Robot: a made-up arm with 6 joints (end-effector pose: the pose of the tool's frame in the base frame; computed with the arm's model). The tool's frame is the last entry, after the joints.
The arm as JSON. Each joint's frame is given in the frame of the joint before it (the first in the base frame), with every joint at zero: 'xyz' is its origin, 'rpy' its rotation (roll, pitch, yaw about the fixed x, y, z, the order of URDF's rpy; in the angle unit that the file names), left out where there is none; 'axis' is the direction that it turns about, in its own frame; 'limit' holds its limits. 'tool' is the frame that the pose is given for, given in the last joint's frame.
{
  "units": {
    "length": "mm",
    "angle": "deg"
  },
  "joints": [
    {
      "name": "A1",
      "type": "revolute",
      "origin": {
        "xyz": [
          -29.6,
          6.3,
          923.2
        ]
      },
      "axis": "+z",
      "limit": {
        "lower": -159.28,
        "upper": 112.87
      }
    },
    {
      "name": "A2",
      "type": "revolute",
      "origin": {
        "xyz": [
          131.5,
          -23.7,
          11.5
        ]
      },
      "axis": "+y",
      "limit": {
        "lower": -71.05,
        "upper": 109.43
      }
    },
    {
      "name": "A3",
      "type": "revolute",
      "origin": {
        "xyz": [
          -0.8,
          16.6,
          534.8
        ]
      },
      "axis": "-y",
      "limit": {
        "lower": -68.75,
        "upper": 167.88
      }
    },
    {
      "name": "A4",
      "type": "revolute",
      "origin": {
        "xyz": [
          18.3,
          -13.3,
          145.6
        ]
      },
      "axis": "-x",
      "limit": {
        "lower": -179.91,
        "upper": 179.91
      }
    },
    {
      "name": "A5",
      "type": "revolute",
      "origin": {
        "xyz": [
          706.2,
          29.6,
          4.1
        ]
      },
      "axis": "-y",
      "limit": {
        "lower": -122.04,
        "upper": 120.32
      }
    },
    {
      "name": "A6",
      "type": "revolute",
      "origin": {
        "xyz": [
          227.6,
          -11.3,
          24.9
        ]
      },
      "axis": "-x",
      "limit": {
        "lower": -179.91,
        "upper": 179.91
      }
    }
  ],
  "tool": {
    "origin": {
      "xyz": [
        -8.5,
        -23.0,
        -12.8
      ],
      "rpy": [
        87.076,
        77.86,
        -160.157
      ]
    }
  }
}
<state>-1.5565 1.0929 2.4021 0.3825 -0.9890 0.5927</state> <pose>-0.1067 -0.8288 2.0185 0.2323 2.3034 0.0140</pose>
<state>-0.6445 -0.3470 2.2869 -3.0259 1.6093 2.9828</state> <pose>-0.5657 0.3033 1.8265 -1.4806 0.9032 0.2841</pose>
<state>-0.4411 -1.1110 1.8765 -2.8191 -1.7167 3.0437</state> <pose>-1.0446 0.4976 0.9225 0.5270 1.0693 2.5574</pose>
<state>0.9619 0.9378 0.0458 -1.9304 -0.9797 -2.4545</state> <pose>0.6129 1.1375 0.7339 2.4472 0.1536 -0.0840</pose>
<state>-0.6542 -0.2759 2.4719 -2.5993 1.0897 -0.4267</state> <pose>-0.7135 0.3720 1.7872 1.1063 2.5962 -1.1095</pose>
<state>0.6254 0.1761 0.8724 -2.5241 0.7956 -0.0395</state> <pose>0.7574 0.4333 2.0238 0.6170 -1.1889 1.4938</pose>
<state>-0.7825 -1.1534 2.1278 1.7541 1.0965 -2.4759</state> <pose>-0.7186 0.9402 0.9752 2.4283 -0.9246 1.1513</pose>
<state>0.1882 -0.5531 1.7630 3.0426 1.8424 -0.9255</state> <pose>-0.5680 -0.1102 1.9271 1.7135 -2.1596 0.8411</pose>
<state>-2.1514 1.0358 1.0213 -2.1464 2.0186 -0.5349</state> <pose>-0.8586 -0.9082 1.2395 -0.2909 -0.1828 -2.5574</pose>
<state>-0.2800 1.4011 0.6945 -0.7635 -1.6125 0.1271</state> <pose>1.1626 -0.2074 0.5407 -1.0058 -0.2762 -2.7778</pose>
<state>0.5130 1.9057 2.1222 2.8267 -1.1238 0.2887</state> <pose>1.2112 0.6241 1.2558 -0.4198 2.7435 -1.4416</pose>
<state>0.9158 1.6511 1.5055 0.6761 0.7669 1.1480</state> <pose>0.8418 1.2941 1.0576 -2.9554 0.7570 -0.4484</pose>
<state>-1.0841 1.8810 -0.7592 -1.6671 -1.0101 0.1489</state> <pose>0.0897 0.1069 0.2249 2.0886 -0.9446 0.4797</pose>
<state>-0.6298 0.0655 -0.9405 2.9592 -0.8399 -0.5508</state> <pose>0.6542 -0.5593 0.8921 0.4894 -2.0266 -0.0170</pose>
